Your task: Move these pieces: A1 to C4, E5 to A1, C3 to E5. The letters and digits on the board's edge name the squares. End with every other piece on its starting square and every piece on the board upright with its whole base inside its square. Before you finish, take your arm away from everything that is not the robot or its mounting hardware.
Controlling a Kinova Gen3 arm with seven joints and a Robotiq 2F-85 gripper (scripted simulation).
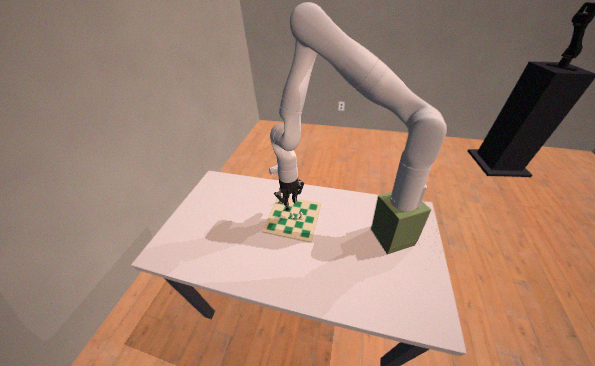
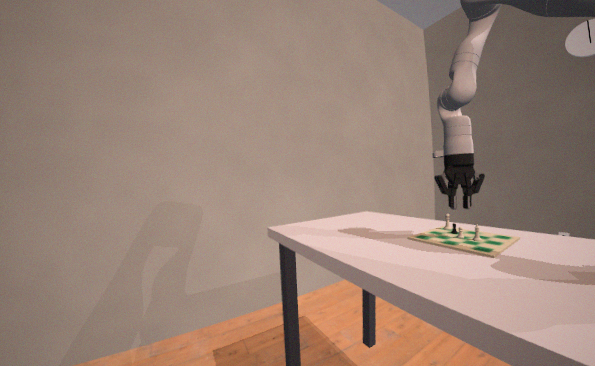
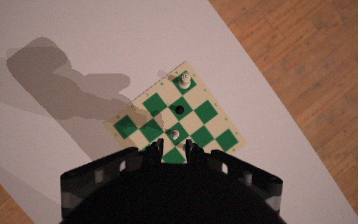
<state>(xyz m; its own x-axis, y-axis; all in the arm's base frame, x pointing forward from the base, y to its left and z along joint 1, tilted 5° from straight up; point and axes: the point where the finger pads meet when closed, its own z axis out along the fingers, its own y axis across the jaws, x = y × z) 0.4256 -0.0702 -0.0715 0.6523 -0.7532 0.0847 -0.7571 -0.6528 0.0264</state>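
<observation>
Right now the chessboard is 10 mm behind my hand and 110 mm below it. From my hand the other things lie so: black pawn 30 mm ahead, 40 mm to the right, 90 mm below; then tall white piece 60 mm ahead, 90 mm to the right, 80 mm below.
</observation>
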